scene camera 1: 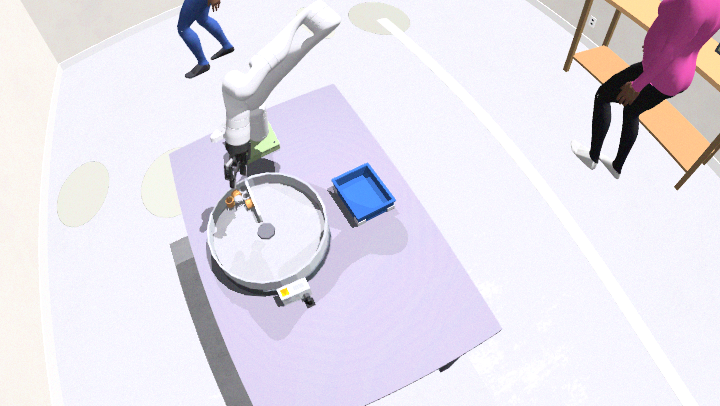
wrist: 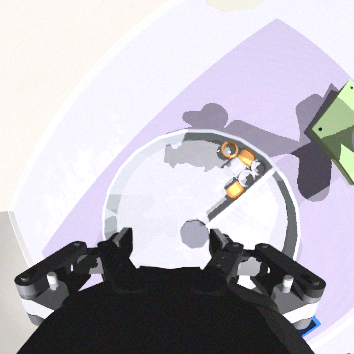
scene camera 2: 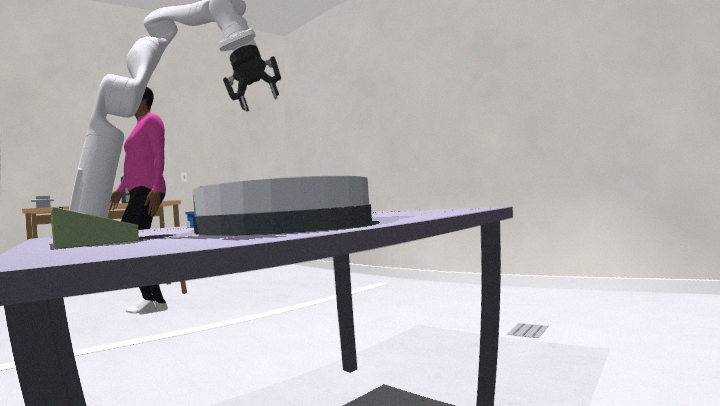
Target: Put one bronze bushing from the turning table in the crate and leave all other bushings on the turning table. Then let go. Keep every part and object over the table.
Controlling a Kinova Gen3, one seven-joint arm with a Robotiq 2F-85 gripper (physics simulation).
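Frame: origin at the arm's base, x ahead, y left, z up, level; centimetres.
Where they show: gripper, fingertip midpoint: [scene camera 1: 238,181] [wrist: 170,238] [scene camera 2: 261,104]; arm's base, origin of the base link: [scene camera 1: 258,131] [scene camera 2: 88,216].
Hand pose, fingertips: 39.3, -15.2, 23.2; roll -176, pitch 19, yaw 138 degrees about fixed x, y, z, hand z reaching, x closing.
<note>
Each offset is from my fingertips to the top centre of the thing, as dx, dy, dz. "spot": to the spot under its first point.
Three bronze bushings lie on the turning table [scene camera 1: 324,249] [scene camera 2: 282,196] [wrist: 110,205]: one bushing [scene camera 1: 230,201] [wrist: 229,143] shows its open end, one @(-12.6, -2.5, -20.2) [scene camera 1: 236,193] [wrist: 246,156] is near the rim, and one @(-6.5, +0.9, -20.2) [scene camera 1: 248,203] [wrist: 234,190] is beside the divider. Several silvery bushings @(-9.7, -2.5, -20.2) [wrist: 237,165] are clustered between them. The turning table's wall hides the bushings in scene camera 2. The blue crate @(+6.1, +38.9, -23.7) [scene camera 1: 377,210] stands apart on the table; part of it shows in the wrist view [wrist: 311,326]. My gripper [scene camera 1: 238,178] [scene camera 2: 260,102] [wrist: 170,238] is open and empty, high above the turning table.
A straight divider @(spot: -4.4, +2.4, -18.7) [scene camera 1: 253,201] [wrist: 250,191] runs from the hub @(+5.8, +2.5, -22.6) [scene camera 1: 266,230] [wrist: 194,233] to the rim. A white box @(spot: +30.0, +3.3, -22.8) [scene camera 1: 297,289] with a yellow patch sits against the outer wall. The green wedge [scene camera 1: 268,143] [scene camera 2: 90,229] [wrist: 332,125] is under the arm's base. Two people stand off the table.
</note>
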